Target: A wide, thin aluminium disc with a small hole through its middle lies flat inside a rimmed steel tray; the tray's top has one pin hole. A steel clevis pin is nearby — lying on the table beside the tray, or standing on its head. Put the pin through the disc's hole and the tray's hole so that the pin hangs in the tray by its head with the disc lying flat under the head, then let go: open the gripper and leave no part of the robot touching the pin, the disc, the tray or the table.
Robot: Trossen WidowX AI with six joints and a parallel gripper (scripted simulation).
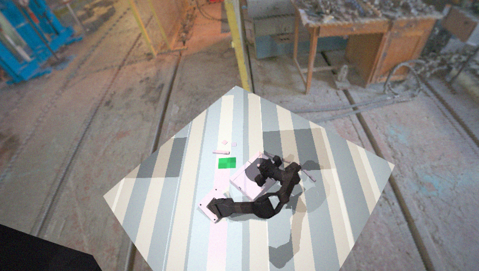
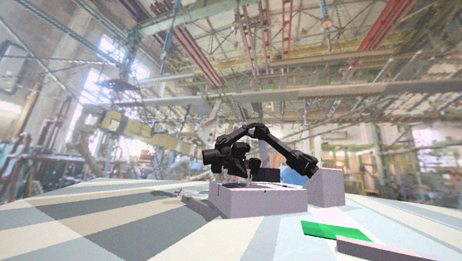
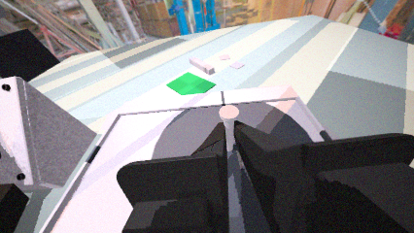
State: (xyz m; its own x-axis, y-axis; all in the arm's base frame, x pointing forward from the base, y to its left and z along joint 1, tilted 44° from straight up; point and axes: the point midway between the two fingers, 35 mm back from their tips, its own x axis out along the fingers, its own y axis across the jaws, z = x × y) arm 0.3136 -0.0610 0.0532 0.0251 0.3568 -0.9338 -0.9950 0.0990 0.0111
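The clevis pin is 10 mm below my gripper tip. The rest, counted from my gripper tip: grey disc 10 mm to the right, 30 mm below; then steel tray 30 mm behind, 10 mm to the right, 40 mm below; then green patch 50 mm behind, 210 mm to the left, 80 mm below.
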